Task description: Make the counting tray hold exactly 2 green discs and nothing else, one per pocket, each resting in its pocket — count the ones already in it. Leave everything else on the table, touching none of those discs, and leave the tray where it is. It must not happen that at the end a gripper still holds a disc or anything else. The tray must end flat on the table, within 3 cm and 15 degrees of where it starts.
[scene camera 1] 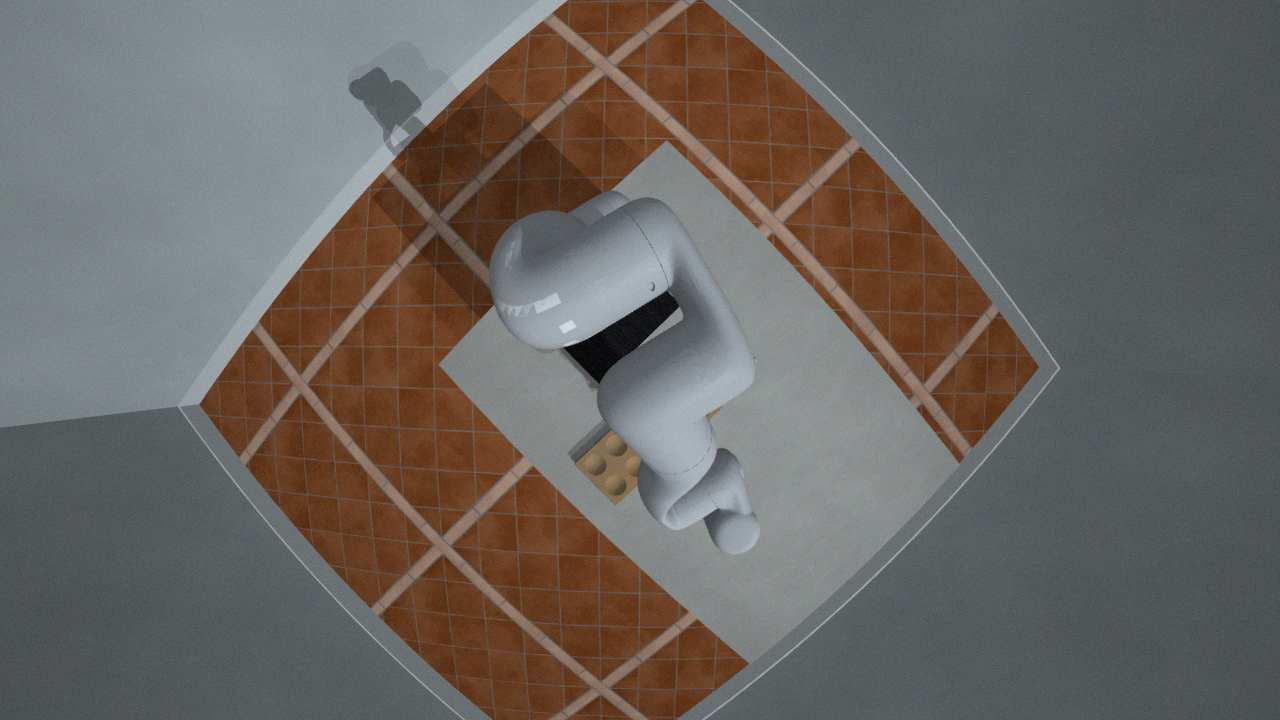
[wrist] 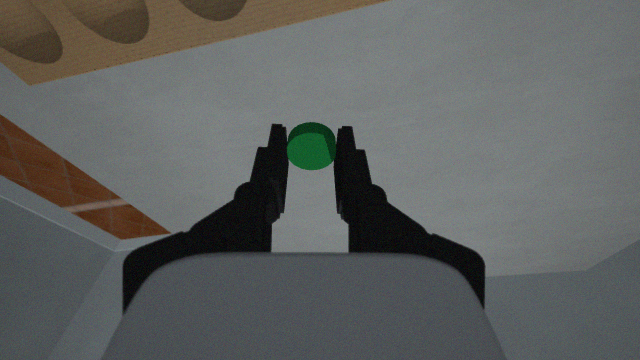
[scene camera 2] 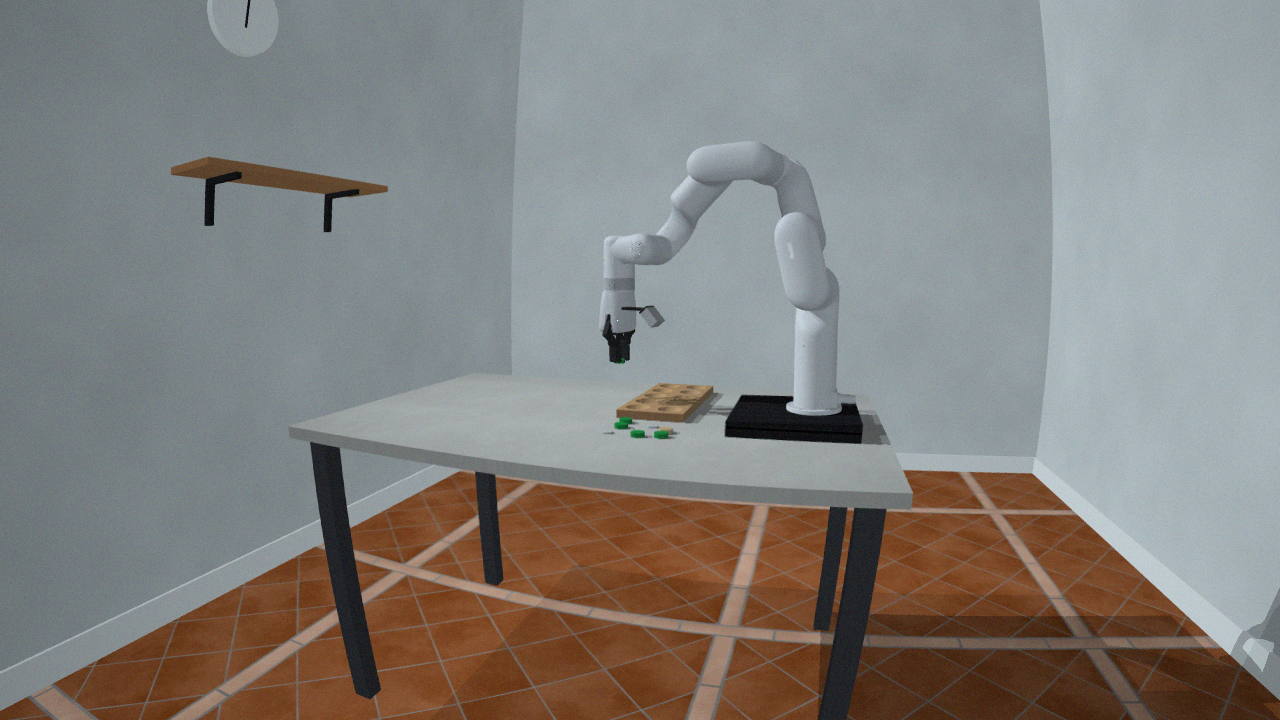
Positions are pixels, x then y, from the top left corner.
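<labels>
There is a wooden counting tray in scene camera 2 [678, 413]. Scene camera 1 shows the tray as well, and so does the wrist view; on the tray, [scene camera 1: 621, 489] and [wrist: 47, 47] are one and the same spot.
</labels>
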